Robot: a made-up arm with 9 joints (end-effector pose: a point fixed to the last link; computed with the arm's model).
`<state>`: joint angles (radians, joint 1 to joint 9).
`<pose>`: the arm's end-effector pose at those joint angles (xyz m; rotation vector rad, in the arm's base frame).
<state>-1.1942 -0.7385 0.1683 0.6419 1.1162 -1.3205 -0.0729 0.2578 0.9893</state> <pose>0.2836 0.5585 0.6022 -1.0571 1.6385 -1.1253</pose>
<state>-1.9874 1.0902 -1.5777 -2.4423 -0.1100 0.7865 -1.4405 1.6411 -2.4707</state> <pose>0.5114 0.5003 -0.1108 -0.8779 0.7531 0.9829</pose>
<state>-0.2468 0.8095 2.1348 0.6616 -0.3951 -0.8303 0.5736 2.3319 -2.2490</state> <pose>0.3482 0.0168 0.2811 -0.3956 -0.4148 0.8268</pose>
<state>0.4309 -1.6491 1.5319 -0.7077 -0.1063 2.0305 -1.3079 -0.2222 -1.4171</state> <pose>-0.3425 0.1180 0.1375 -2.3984 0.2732 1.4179</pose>
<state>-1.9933 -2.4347 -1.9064 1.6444 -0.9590 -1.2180 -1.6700 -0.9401 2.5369</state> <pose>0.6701 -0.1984 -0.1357 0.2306 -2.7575 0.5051</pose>
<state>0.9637 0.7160 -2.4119 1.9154 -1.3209 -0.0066 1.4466 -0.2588 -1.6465</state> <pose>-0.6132 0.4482 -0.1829 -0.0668 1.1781 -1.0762</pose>
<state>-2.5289 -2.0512 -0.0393 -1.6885 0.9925 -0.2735 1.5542 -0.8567 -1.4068</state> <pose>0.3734 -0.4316 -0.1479 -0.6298 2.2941 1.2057</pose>
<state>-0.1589 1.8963 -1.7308 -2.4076 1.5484 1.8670 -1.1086 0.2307 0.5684</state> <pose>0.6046 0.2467 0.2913 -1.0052 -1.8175 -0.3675</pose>
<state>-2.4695 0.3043 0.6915 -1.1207 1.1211 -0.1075 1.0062 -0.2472 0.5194</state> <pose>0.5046 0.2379 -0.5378 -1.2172 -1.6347 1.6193</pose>
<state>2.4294 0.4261 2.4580 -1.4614 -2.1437 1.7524 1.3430 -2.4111 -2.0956</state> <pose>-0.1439 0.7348 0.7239 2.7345 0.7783 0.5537</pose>
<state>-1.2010 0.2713 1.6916 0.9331 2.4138 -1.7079 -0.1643 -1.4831 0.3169</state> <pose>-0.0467 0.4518 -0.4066 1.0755 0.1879 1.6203</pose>
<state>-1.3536 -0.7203 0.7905 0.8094 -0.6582 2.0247 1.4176 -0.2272 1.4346</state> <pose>0.4762 0.0417 0.3206 -1.3233 -0.9458 1.6745</pose>
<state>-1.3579 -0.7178 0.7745 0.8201 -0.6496 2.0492 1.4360 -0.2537 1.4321</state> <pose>0.4808 0.0495 0.3368 -1.3799 -0.9936 1.6714</pose>
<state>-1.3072 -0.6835 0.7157 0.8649 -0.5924 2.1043 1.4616 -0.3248 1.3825</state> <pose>0.4821 0.0764 0.4135 -1.6445 -1.1214 1.6634</pose>
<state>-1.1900 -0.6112 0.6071 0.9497 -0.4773 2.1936 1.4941 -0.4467 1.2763</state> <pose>0.4320 0.1356 0.5513 -2.1931 -1.2936 1.5828</pose>
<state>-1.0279 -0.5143 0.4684 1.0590 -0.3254 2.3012 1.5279 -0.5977 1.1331</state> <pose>0.2891 0.2249 0.6697 2.3312 1.0782 -1.0216</pose>
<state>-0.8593 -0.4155 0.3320 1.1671 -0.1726 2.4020 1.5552 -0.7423 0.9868</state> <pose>0.1132 0.3133 0.6860 2.1186 0.6910 -0.4237</pose>
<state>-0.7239 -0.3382 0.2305 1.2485 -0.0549 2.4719 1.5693 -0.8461 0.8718</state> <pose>-0.0033 0.3689 0.6348 1.8834 0.3901 -0.0465</pose>
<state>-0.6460 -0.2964 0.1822 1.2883 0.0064 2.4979 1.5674 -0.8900 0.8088</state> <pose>-0.0486 0.3921 0.5985 1.7559 0.2333 0.1129</pose>
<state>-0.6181 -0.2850 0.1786 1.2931 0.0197 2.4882 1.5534 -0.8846 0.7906</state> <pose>-0.0546 0.3981 0.6008 1.7550 0.1907 0.1288</pose>
